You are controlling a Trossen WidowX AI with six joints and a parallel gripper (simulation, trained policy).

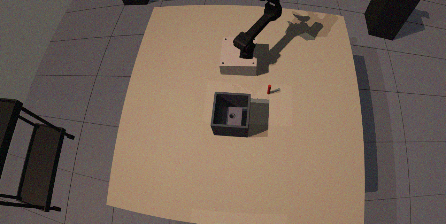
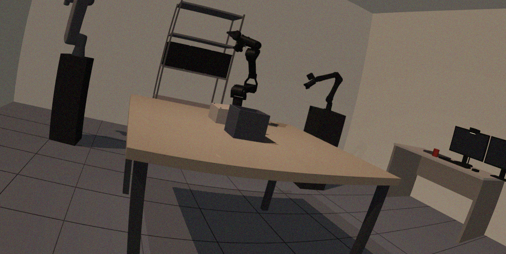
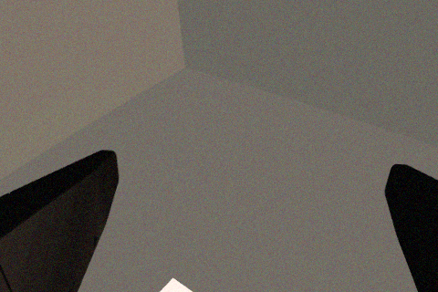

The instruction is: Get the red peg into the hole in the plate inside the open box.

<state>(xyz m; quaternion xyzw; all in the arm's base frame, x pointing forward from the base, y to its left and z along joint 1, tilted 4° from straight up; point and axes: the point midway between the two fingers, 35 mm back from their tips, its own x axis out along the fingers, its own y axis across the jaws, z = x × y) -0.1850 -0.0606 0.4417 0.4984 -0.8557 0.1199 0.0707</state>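
Right now the red peg is 35 cm ahead of my gripper tip, 26 cm to the left of it and 50 cm below it. The rest, counted from my gripper tip: pale plate 52 cm ahead, 10 cm to the left, 50 cm below.
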